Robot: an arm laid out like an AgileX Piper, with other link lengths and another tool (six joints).
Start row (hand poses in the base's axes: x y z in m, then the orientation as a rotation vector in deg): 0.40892, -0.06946, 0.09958, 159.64, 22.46, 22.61
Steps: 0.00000, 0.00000, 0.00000, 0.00, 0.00, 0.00; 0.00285, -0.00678, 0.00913, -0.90, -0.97, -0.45; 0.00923, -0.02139, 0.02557, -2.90, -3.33, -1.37; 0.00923, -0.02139, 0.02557, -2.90, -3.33, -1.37; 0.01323, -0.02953, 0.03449, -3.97, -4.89, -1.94; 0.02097, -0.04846, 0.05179, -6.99, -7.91, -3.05; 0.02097, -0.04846, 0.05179, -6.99, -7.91, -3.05; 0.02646, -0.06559, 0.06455, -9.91, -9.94, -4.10; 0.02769, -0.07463, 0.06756, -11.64, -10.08, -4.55; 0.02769, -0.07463, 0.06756, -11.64, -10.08, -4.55; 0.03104, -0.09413, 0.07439, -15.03, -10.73, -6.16; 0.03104, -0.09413, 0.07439, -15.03, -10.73, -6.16; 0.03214, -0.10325, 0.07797, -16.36, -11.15, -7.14; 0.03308, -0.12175, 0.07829, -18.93, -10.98, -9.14; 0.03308, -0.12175, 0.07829, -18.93, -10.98, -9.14; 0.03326, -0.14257, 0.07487, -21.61, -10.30, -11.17
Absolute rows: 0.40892, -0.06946, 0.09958, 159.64, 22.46, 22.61; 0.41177, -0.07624, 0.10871, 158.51, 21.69, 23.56; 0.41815, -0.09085, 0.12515, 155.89, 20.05, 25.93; 0.41815, -0.09085, 0.12515, 155.89, 20.05, 25.93; 0.42215, -0.09899, 0.13407, 154.38, 19.02, 27.55; 0.42989, -0.11792, 0.15137, 150.49, 17.12, 30.29; 0.42989, -0.11792, 0.15137, 150.49, 17.12, 30.29; 0.43538, -0.13505, 0.16413, 147.02, 15.55, 31.69; 0.43661, -0.14409, 0.16714, 145.35, 15.10, 31.18; 0.43661, -0.14409, 0.16714, 145.35, 15.10, 31.18; 0.43996, -0.16359, 0.17397, 141.96, 13.20, 30.49; 0.43996, -0.16359, 0.17397, 141.96, 13.20, 30.49; 0.44106, -0.17271, 0.17755, 140.57, 11.99, 30.35; 0.44200, -0.19121, 0.17787, 138.23, 9.75, 28.84; 0.44200, -0.19121, 0.17787, 138.23, 9.75, 28.84; 0.44218, -0.21203, 0.17445, 135.93, 7.63, 26.70
